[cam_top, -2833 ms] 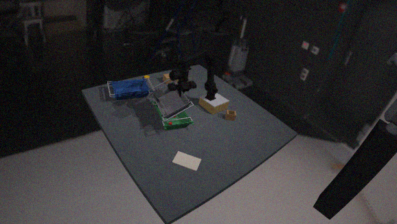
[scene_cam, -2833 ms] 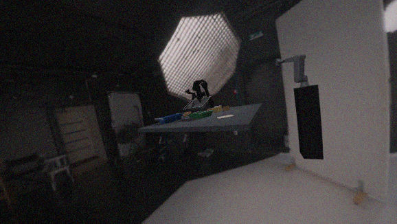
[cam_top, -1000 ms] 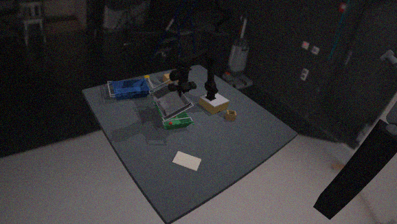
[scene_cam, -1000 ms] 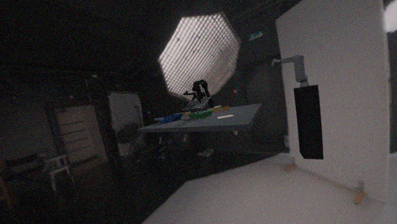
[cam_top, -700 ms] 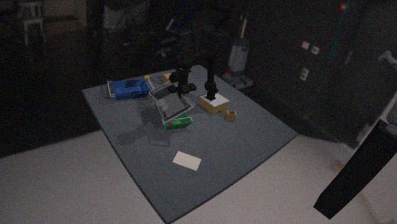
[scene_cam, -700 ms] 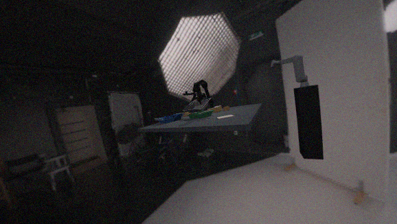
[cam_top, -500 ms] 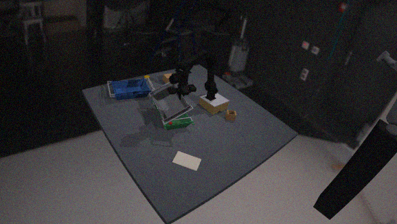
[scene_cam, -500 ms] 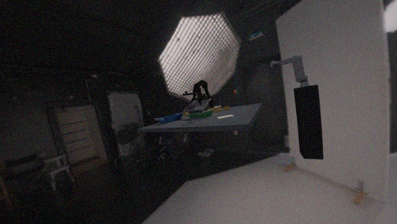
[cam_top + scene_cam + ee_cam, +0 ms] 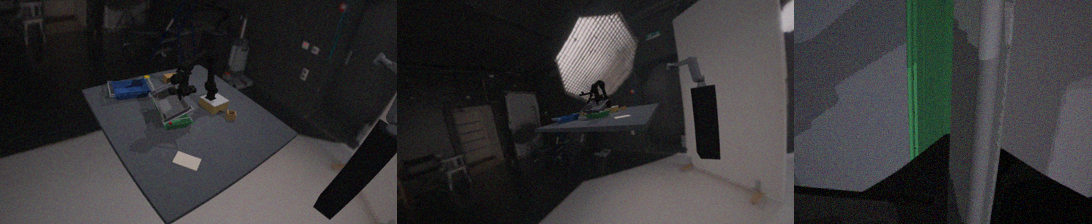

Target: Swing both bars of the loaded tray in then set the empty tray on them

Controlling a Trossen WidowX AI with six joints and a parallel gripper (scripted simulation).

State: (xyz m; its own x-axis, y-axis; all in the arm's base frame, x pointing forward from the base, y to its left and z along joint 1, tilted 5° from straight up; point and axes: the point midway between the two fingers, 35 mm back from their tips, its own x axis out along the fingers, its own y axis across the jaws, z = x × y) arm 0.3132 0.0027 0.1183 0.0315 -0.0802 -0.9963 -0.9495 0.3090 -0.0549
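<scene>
Now: the grey tray 80 mm ahead of my gripper tip, 30 mm to the right of it and 10 mm below it. Also, from my gripper tip: white card (350 mm to the left, 230 mm ahead, 140 mm below); small tan box (340 mm behind, 220 mm to the left, 130 mm below).
</scene>
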